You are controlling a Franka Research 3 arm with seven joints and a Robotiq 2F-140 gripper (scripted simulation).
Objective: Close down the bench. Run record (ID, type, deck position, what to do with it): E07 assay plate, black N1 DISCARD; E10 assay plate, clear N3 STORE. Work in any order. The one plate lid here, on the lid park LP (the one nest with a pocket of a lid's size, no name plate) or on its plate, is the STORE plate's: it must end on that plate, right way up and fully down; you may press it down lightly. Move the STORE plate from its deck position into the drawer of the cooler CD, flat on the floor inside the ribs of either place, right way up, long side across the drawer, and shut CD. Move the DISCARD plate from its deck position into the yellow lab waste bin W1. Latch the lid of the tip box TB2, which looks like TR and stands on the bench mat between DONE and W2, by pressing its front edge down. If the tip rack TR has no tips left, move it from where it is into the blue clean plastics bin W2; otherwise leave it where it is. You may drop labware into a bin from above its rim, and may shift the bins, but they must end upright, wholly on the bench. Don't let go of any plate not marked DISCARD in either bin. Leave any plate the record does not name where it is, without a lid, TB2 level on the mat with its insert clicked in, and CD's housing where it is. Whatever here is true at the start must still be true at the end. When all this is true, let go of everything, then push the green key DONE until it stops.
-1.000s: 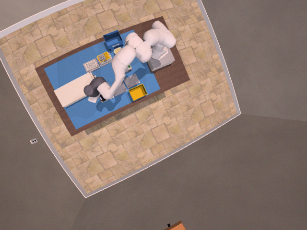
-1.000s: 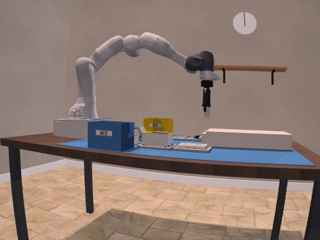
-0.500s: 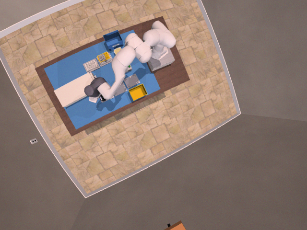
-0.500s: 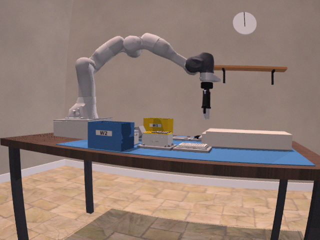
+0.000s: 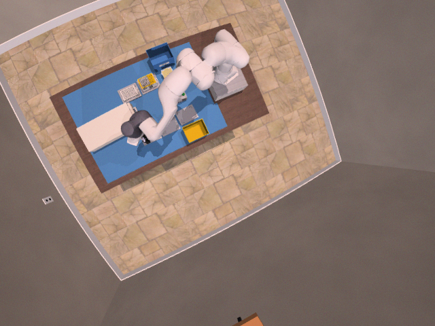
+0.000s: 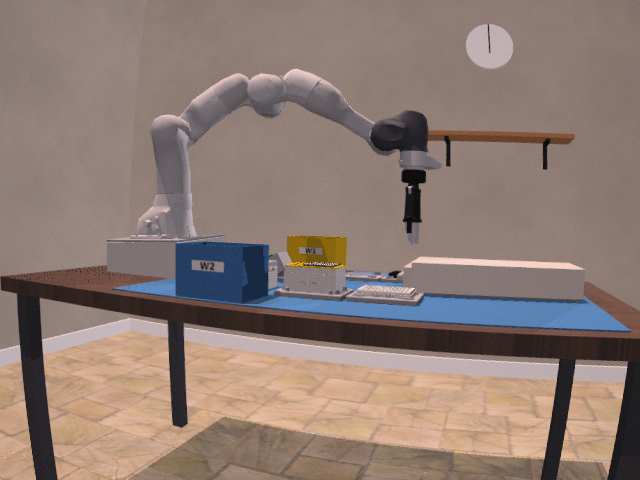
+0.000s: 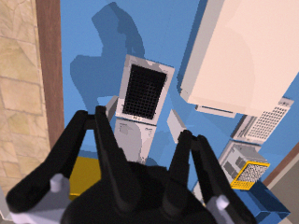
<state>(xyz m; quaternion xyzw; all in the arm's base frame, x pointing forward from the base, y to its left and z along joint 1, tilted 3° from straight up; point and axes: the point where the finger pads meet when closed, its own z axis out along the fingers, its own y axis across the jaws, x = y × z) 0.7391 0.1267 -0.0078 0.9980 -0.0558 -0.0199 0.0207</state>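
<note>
My gripper is now 12 cm above the black plate. Round my hand: nest N1: 13 cm below; grey nest N3: 17 cm behind, 13 cm below, 1 cm to the left; white plate lid: 20 cm to the right, 11 cm below, 10 cm ahead.
</note>
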